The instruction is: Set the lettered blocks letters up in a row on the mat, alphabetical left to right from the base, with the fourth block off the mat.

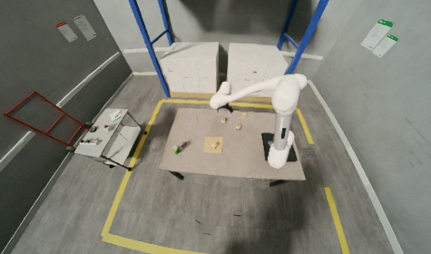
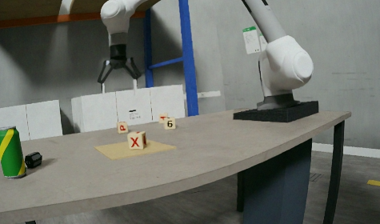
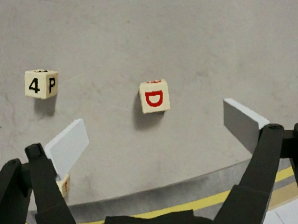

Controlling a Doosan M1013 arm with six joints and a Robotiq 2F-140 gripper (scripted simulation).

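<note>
Now: hand 31 cm to the right of the tan mat, 17 cm short of it and 16 cm above it. Also, from my hand: block 29 cm behind, 14 cm below, 6 cm to the right; then small black object 49 cm ahead, 27 cm to the left, 14 cm below; then yellow can 57 cm ahead, 35 cm to the left, 10 cm below.
</note>
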